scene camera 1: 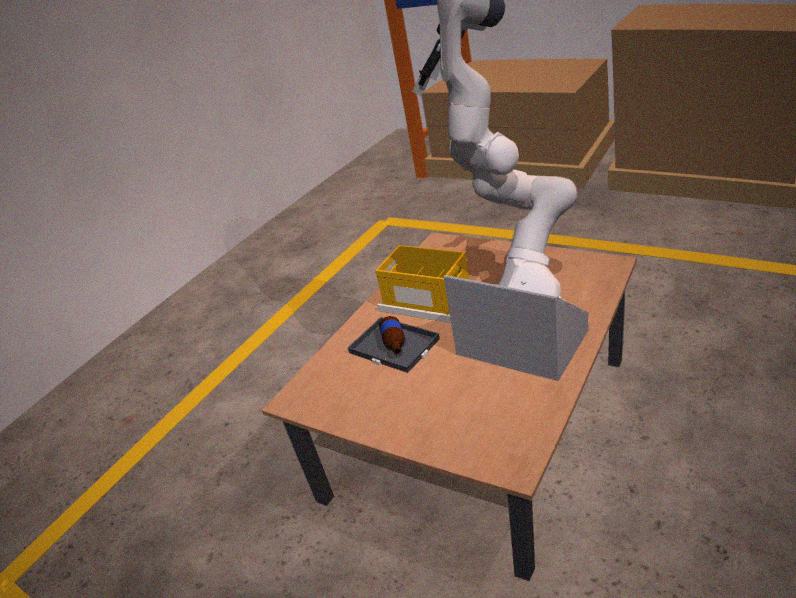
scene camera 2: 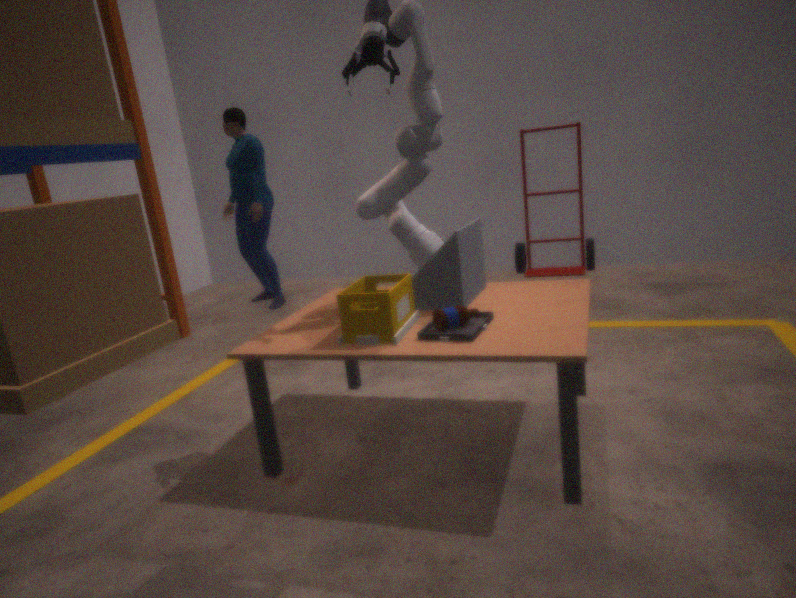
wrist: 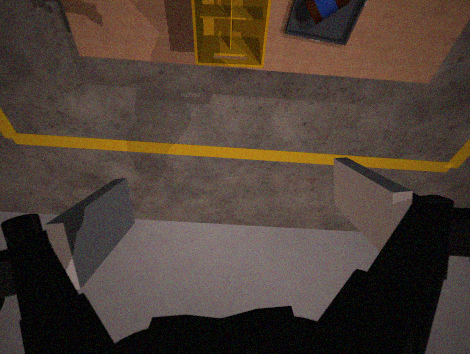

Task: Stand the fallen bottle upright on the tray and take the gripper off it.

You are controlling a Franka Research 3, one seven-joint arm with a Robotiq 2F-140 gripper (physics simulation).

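The brown bottle with a blue band (scene camera 1: 391,333) (scene camera 2: 451,317) (wrist: 326,6) lies on its side on the dark tray (scene camera 1: 361,353) (scene camera 2: 474,334) (wrist: 320,37). In the first scene view its neck points toward the tray's near edge. In the wrist view part of the bottle and of the tray shows, at the top edge. My gripper (scene camera 2: 370,88) (wrist: 231,191) is open and empty, high above the table and far from the bottle. In the first scene view it shows side-on in front of the shelf post, and its fingers overlap there.
A yellow divided crate (scene camera 1: 411,292) (scene camera 2: 364,315) (wrist: 229,63) stands beside the tray, with a white strip (scene camera 1: 411,312) between them. A tall grey panel (scene camera 1: 505,328) (scene camera 2: 472,263) stands between tray and arm base. A person (scene camera 2: 247,173) stands behind the table, away from it.
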